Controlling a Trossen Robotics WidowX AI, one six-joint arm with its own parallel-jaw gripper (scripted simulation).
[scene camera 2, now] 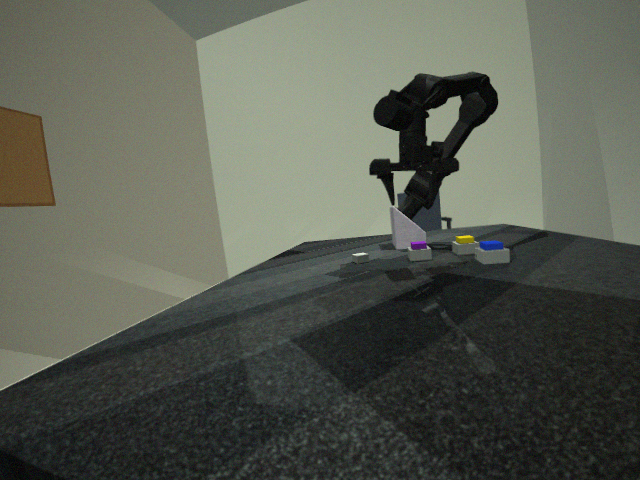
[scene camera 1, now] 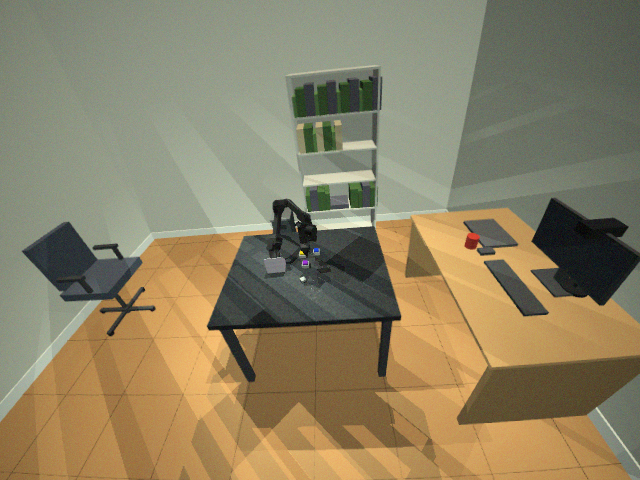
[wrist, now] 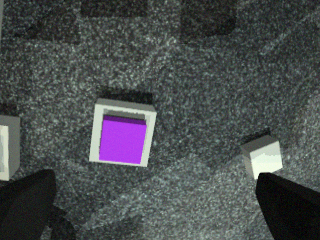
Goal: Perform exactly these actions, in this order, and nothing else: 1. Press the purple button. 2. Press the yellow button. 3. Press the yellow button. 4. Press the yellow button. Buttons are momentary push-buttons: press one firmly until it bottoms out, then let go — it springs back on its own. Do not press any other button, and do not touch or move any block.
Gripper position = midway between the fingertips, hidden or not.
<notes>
The gripper [scene camera 2: 411, 205] is open, with nothing in its grasp. Also in view: a small white block [wrist: 261, 155] and a purple button [wrist: 122, 139].
The gripper shows as well in the wrist view [wrist: 158, 182].
</notes>
